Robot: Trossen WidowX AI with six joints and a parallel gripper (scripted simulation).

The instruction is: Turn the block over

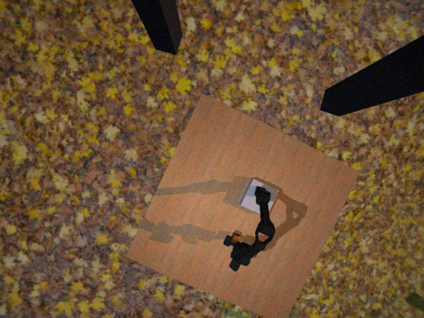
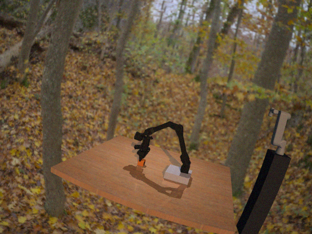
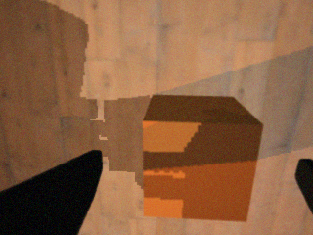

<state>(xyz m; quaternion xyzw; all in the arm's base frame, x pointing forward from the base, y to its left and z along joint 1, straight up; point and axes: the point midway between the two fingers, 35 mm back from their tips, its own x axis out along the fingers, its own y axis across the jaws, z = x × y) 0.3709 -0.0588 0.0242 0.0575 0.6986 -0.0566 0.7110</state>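
My gripper tip is now 2 cm past the orange block and 2 cm above it.
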